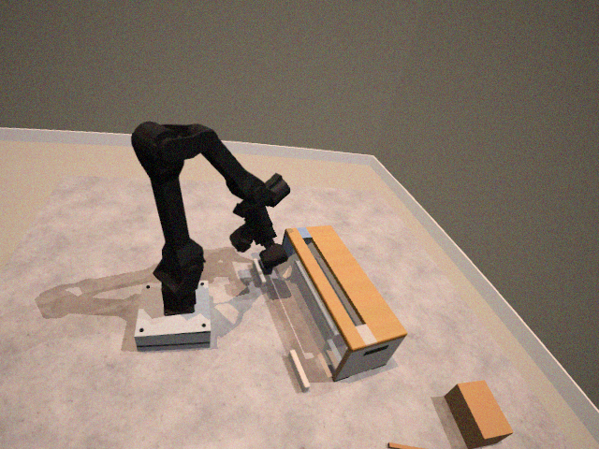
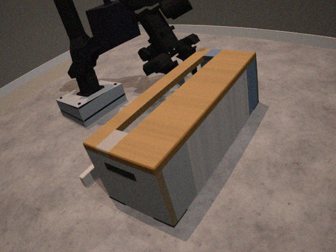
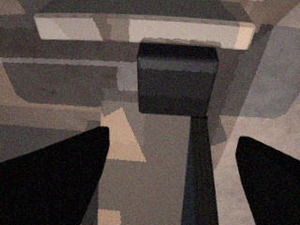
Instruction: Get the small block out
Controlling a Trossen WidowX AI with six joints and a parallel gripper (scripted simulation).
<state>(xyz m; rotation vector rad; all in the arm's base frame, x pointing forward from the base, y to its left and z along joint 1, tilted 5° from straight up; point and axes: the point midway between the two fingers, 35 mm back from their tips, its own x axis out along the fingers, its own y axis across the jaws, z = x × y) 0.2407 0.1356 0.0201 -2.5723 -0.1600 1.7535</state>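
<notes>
The dark block lies 20 mm behind my gripper tip and 30 mm below it. Round my gripper tip: orange block 330 mm ahead, 520 mm to the right, 20 mm below; then thin orange stick 190 mm ahead, 550 mm to the right, 40 mm below; then clear-fronted box 70 mm ahead, 160 mm to the right, 20 mm above.
</notes>
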